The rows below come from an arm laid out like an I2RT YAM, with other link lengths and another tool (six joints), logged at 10 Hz.
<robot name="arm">
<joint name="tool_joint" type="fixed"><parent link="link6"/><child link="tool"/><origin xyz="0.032 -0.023 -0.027" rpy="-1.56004 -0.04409 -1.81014"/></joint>
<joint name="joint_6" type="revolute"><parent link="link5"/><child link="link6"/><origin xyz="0.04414 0 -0.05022"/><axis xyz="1 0 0"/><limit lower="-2.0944" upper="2.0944"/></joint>
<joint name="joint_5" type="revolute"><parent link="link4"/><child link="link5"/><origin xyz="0.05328 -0.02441 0.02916"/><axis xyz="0 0 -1"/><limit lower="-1.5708" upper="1.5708"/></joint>
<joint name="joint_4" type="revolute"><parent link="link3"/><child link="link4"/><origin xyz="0.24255 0.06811 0.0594"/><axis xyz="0 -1 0"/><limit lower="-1.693" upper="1.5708"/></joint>
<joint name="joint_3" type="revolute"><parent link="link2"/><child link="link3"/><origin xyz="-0.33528 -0.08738 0"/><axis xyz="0 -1 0"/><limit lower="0" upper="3.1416"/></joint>
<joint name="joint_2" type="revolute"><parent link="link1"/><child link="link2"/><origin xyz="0.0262 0.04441 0.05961"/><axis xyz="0 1 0"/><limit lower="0" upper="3.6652"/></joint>
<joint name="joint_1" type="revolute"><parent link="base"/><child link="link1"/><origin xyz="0 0 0.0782"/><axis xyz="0 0 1"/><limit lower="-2.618" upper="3.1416"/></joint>
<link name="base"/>
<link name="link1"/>
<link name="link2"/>
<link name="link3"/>
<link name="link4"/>
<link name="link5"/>
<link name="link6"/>
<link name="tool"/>
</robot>
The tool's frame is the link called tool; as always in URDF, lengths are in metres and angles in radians.
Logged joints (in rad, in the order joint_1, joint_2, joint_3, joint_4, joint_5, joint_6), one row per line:
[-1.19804 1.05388 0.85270 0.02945 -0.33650 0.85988]
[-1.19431 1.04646 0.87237 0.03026 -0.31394 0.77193]
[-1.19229 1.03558 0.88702 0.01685 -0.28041 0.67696]
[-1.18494 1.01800 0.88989 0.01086 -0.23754 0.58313]
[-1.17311 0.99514 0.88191 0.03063 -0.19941 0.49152]
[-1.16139 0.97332 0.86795 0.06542 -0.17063 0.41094]
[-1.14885 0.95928 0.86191 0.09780 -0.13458 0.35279]
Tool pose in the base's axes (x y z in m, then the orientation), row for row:
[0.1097 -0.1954 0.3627 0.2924 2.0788 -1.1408]
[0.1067 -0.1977 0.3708 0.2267 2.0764 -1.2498]
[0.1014 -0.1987 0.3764 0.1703 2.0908 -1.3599]
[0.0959 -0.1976 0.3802 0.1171 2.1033 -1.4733]
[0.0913 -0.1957 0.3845 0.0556 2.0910 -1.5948]
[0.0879 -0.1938 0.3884 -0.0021 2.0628 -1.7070]
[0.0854 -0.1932 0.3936 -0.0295 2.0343 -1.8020]
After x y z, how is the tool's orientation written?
As a rotation vector, in radians.
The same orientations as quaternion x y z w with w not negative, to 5 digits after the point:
[0.11383 0.80923 -0.44409 0.36738]
[0.08737 0.80023 -0.48166 0.34642]
[0.06465 0.79366 -0.51622 0.31534]
[0.04371 0.78509 -0.54993 0.28161]
[0.02045 0.76912 -0.58661 0.25284]
[-0.00076 0.74977 -0.62045 0.22997]
[-0.01061 0.73177 -0.64821 0.21031]

